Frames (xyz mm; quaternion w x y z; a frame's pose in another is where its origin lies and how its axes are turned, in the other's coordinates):
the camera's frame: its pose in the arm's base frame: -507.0 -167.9 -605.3 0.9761 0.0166 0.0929 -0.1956
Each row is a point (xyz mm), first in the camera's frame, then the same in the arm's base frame.
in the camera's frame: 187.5 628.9 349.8
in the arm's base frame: -33.8 317.5 -299.4
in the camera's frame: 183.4 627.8 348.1
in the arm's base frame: -38.2 318.1 -300.3
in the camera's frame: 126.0 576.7 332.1
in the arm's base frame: -112.7 293.8 -305.1
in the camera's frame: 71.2 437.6 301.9
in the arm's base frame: -221.2 188.2 -323.9
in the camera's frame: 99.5 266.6 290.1
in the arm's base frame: -263.5 20.5 -340.1
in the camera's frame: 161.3 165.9 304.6
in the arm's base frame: -243.7 -96.8 -337.1
